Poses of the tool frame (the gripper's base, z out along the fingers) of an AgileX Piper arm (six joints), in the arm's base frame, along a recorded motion.
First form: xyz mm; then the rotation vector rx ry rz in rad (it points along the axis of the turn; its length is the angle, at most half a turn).
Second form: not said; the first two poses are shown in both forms.
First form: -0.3 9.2 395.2 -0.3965 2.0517 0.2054
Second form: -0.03 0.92 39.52 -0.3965 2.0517 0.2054
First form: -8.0 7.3 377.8 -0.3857 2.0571 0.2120
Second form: -0.80 0.73 37.78 -0.3857 2.0571 0.2120
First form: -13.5 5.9 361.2 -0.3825 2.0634 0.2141
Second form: -1.35 0.59 36.12 -0.3825 2.0634 0.2141
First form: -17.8 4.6 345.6 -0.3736 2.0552 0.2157
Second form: -1.78 0.46 34.56 -0.3736 2.0552 0.2157
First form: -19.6 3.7 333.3 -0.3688 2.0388 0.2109
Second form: -1.96 0.37 33.33 -0.3688 2.0388 0.2109
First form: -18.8 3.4 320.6 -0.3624 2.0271 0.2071
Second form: -1.88 0.34 32.06 -0.3624 2.0271 0.2071
